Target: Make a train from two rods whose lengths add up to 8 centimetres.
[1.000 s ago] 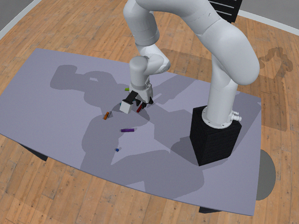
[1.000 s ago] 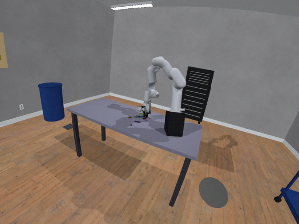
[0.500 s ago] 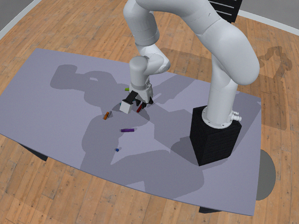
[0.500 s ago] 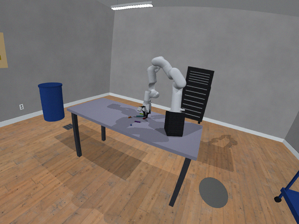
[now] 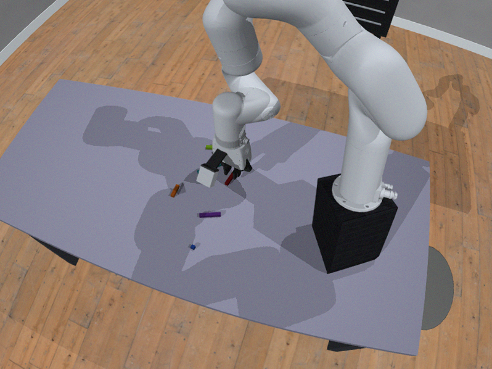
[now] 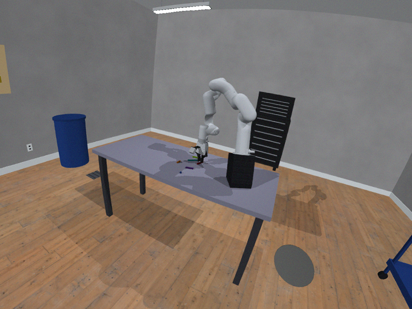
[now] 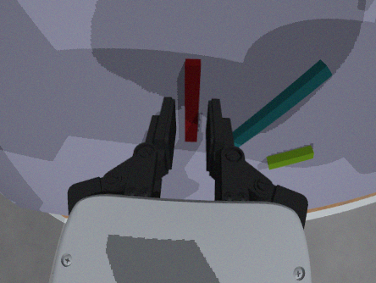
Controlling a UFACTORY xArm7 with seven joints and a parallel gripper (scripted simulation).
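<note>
Right now the red rod is 30 mm below my hand. The rest, counted from my hand: turquoise rod (70 mm ahead, 10 mm to the right, 30 mm below); then purple rod (10 mm ahead, 140 mm to the left, 30 mm below); then lime rod (90 mm ahead, 80 mm to the right, 30 mm below).
</note>
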